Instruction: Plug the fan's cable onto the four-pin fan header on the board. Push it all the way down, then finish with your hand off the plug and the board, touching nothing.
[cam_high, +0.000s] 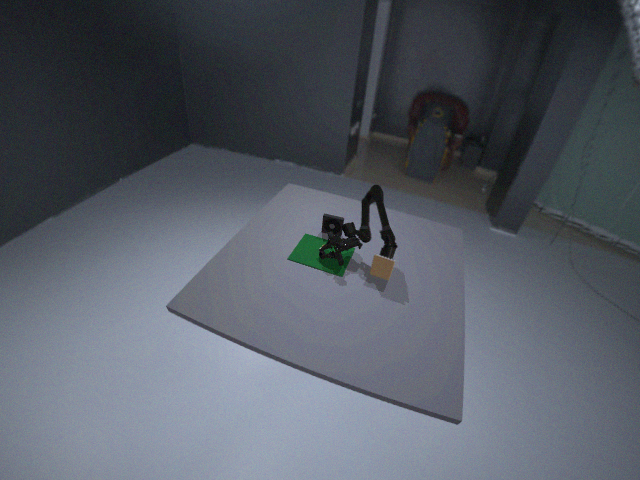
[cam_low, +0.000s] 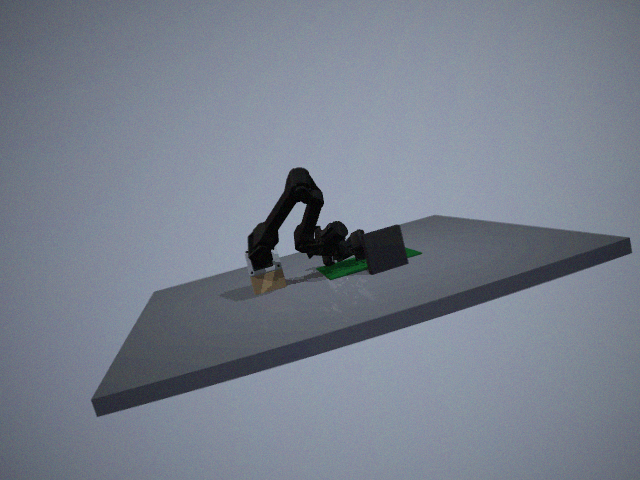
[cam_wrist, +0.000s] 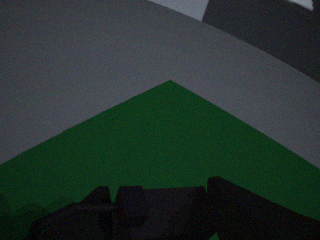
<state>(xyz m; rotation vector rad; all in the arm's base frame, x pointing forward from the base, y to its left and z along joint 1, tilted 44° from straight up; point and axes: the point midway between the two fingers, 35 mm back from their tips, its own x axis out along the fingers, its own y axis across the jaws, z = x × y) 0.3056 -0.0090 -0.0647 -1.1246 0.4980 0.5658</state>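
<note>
Right now the fan plug is 1 cm behind my gripper tip, 1 cm to the right of it and 1 cm below it. Round my gripper tip: green board (4 cm to the right, 5 cm below); dark square fan (2 cm ahead, 23 cm to the right, 2 cm above).
</note>
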